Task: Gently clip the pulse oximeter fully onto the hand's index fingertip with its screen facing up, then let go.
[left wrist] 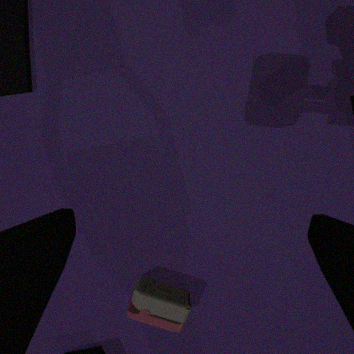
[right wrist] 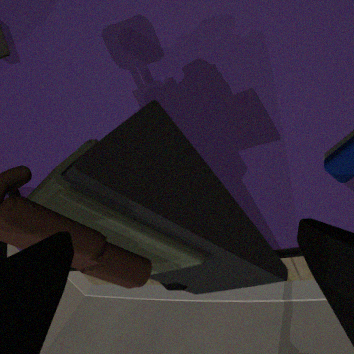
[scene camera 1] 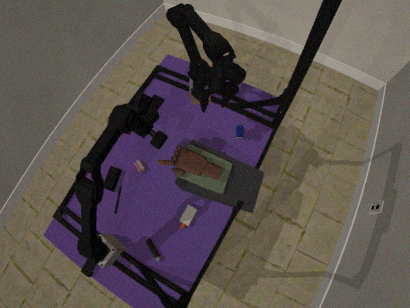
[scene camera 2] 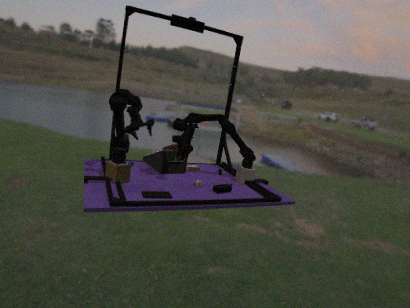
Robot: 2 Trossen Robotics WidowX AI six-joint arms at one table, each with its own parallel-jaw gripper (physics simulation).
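Places are measured from the left arm's base along level axes (x ahead, y left, z up), in millimetres.
Pixels of known places: left gripper, fingertip midpoint: (left wrist: 194,223) (scene camera 1: 152,135) (scene camera 2: 180,158); right gripper, fingertip midpoint: (right wrist: 186,236) (scene camera 1: 212,109) (scene camera 2: 144,138); left arm's base at its link origin: (scene camera 1: 100,250) (scene camera 2: 246,167); right arm's base at its link origin: (scene camera 1: 199,82) (scene camera 2: 118,162).
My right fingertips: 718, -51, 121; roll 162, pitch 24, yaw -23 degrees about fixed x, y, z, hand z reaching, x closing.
Observation:
For each thing: its top centre in the pictures, then the offset to it from my right fingertips, as dx, dy, dz.
- pulse oximeter at its top centre: (left wrist: 157,314) (scene camera 1: 138,165) (scene camera 2: 199,181) -338, +190, -194
- blue item at its top centre: (scene camera 1: 239,130) +73, -97, -194
- white box at its top centre: (scene camera 1: 187,217) -389, -137, -198
- dark cylinder at its top centre: (scene camera 1: 152,250) -591, -104, -199
- black block at its top centre: (scene camera 1: 110,178) (scene camera 2: 222,185) -469, +262, -191
- thin black stick at its top centre: (scene camera 1: 117,198) -523, +178, -217
The pulse oximeter (scene camera 1: 139,166) (scene camera 2: 198,183) (left wrist: 161,305), pale grey and dark with a pink-red edge, lies on the purple table, apart from the hand. The brown hand (scene camera 1: 192,162) (right wrist: 45,220) rests on a green pad on a dark sloped stand, one finger (scene camera 1: 165,162) pointing out towards the left in scene camera 1. My left gripper (left wrist: 194,223) is open and empty above the table, with the oximeter low in its wrist view. My right gripper (right wrist: 186,236) (scene camera 2: 142,134) is open and empty, high above the table. In its wrist view the hand's fingers are partly cut off.
The dark stand (scene camera 1: 250,185) (right wrist: 165,185) reaches over the table edge. A blue item (scene camera 1: 240,131) (right wrist: 342,162) lies beyond it. A white box (scene camera 1: 188,215) with an orange part, a dark cylinder (scene camera 1: 153,250), a black block (scene camera 1: 113,178) and a thin black stick (scene camera 1: 118,200) also lie around.

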